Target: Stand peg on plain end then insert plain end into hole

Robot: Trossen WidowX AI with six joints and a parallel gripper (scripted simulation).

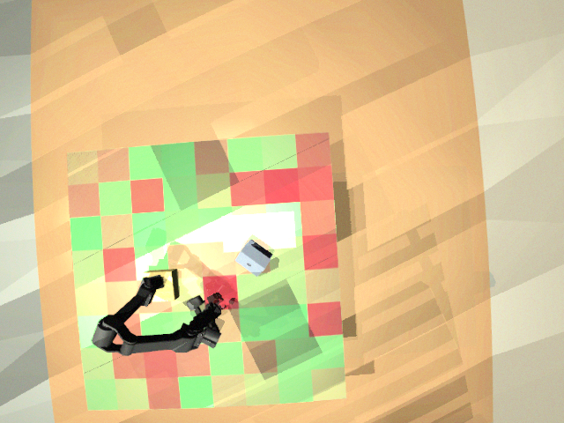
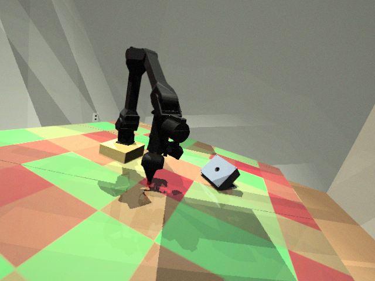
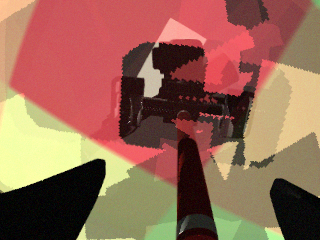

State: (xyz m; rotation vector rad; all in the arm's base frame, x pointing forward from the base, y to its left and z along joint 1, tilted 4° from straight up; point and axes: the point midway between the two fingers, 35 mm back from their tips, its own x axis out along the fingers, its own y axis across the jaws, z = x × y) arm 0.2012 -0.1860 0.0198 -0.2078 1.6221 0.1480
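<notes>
The grey sloped panel lies 25 cm ahead of my gripper tip and 17 cm to the left of it. The rest, counted from my gripper tip: red peg: 2 cm above.
</notes>
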